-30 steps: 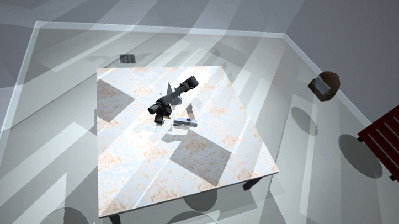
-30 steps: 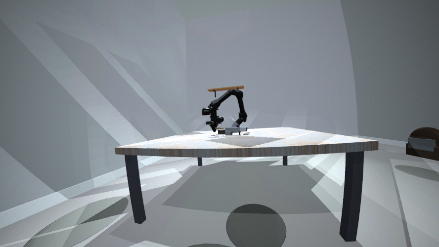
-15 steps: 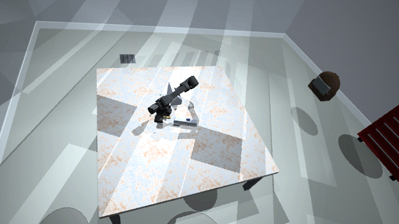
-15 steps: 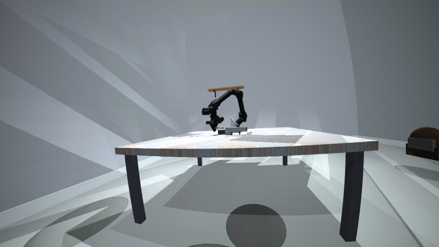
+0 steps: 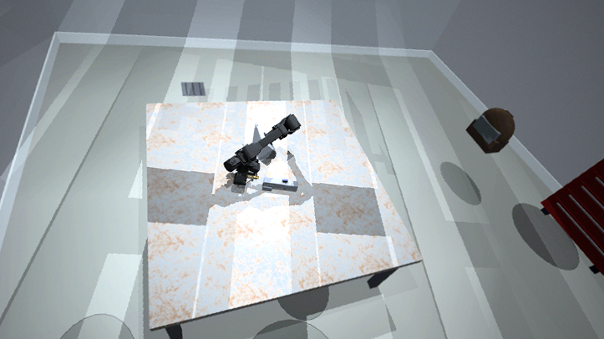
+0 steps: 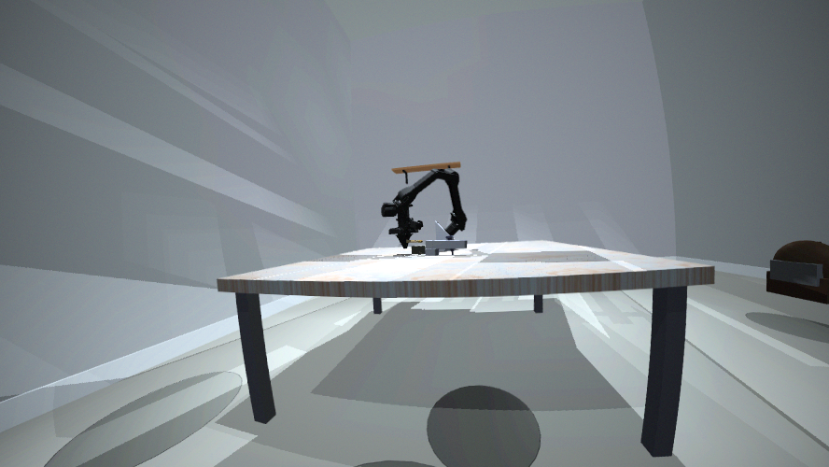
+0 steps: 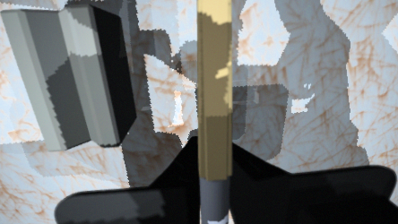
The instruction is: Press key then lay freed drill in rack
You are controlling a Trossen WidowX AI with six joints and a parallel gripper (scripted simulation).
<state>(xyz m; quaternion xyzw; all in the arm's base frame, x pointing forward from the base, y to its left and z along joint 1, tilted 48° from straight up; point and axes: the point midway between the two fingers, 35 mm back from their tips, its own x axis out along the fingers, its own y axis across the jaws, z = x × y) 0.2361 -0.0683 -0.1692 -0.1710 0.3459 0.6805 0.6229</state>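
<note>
My gripper tip is 1 cm short of the drill, 4 cm to the right of it and 3 cm below it. Round my gripper tip: rack (6 cm behind, 5 cm to the left, 1 cm below); dark key (5 cm ahead, 23 cm to the left, 2 cm above).
</note>
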